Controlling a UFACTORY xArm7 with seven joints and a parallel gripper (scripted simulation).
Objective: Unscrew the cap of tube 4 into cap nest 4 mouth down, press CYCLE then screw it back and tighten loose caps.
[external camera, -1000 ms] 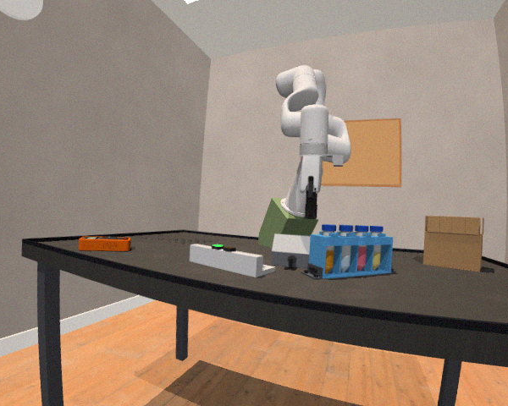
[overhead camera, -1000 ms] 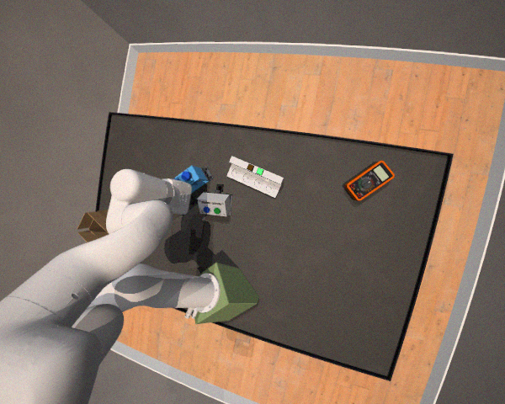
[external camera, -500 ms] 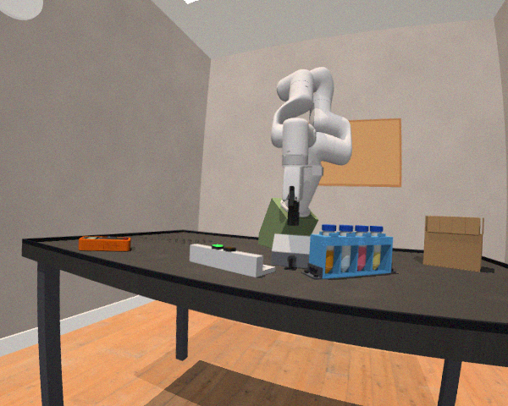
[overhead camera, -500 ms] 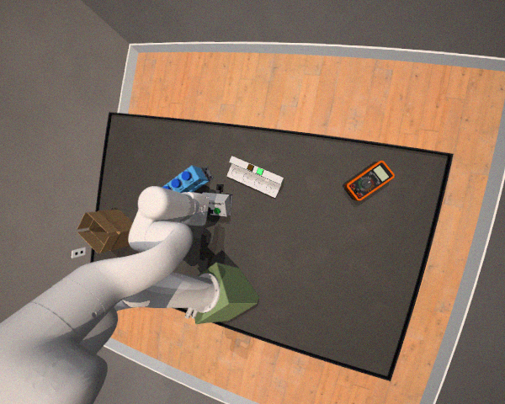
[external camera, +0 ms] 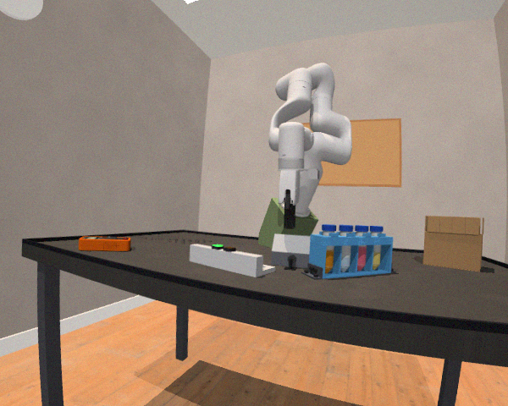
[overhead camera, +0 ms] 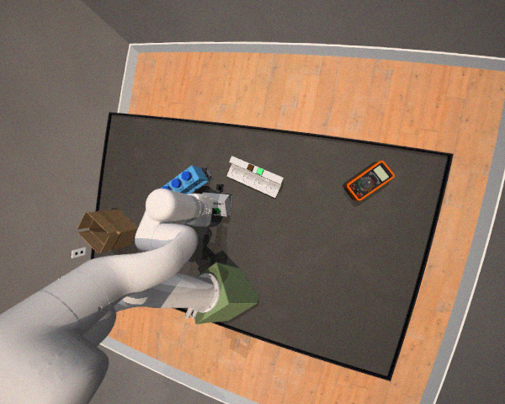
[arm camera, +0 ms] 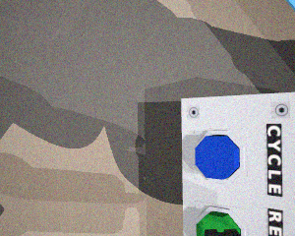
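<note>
The green ready key lies 5 cm below my hand. Round my hand: blue cycle key 1 cm behind, 4 cm to the left, 5 cm below; key housing 1 cm ahead, 2 cm to the left, 7 cm below; tube neck 10 cm ahead, 14 cm to the left.
</note>
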